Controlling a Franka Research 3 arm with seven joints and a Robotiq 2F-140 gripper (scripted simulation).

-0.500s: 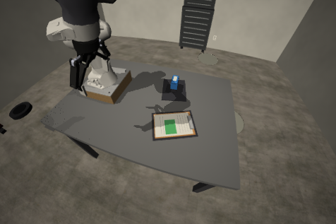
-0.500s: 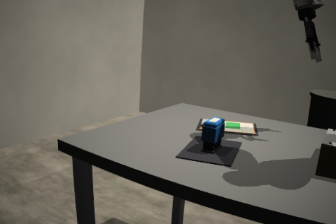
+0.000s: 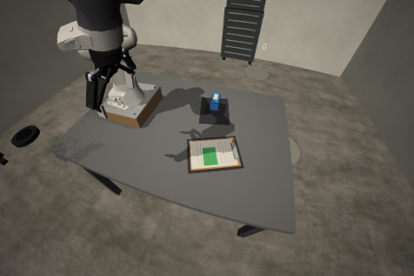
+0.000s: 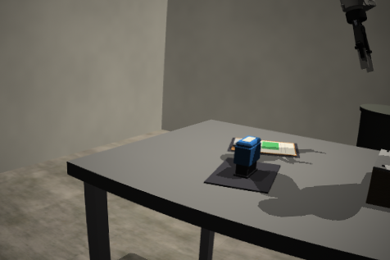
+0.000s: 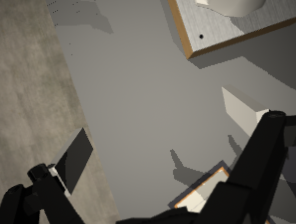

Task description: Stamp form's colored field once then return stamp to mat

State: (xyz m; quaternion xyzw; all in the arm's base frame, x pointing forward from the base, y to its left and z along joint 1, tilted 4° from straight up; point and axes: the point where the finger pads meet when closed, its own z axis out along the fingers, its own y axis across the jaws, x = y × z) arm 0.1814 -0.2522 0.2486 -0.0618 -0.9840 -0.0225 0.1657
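The blue stamp is 36 cm to the left of my hand, 30 cm ahead of it and 27 cm below it. From my hand the other things lie so: form: 35 cm ahead, 32 cm below, 6 cm to the left; dark mat: 36 cm to the left, 32 cm below, 30 cm ahead.
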